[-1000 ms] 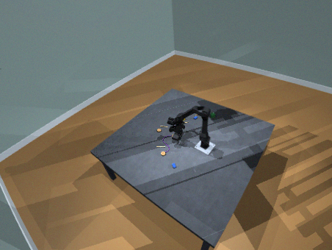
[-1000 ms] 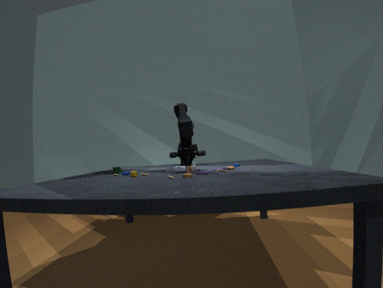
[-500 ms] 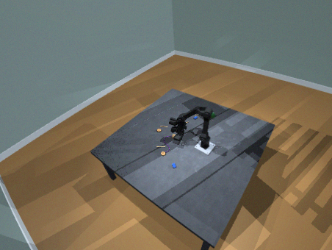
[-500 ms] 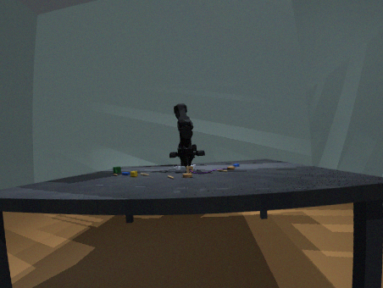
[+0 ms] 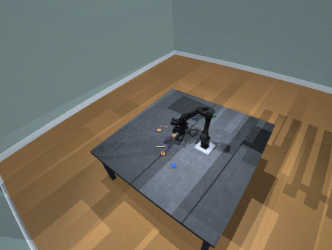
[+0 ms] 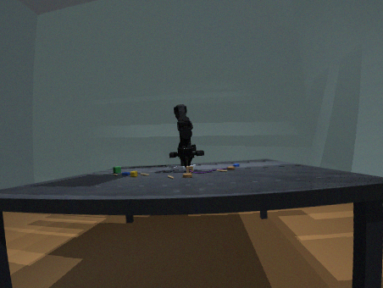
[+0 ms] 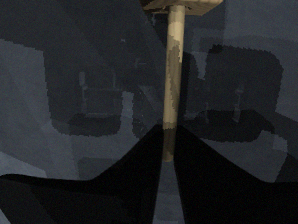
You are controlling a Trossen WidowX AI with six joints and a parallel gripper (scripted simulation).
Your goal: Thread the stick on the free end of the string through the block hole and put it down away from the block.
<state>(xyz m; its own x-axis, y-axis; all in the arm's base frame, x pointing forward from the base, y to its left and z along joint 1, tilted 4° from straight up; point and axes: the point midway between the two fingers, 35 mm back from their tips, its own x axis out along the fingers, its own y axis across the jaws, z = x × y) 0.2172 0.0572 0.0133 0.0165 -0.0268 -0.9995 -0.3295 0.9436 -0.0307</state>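
Now: the wooden block 7 cm ahead of my gripper tip, 3 cm to the left of it and 1 cm above it. From my gripper tip the other things lie so: yellow piece 24 cm to the right, 17 cm ahead, 1 cm above; then round wooden button 23 cm to the left, 1 cm ahead; then thin wooden stick 4 cm ahead, 1 cm to the left, 1 cm above.
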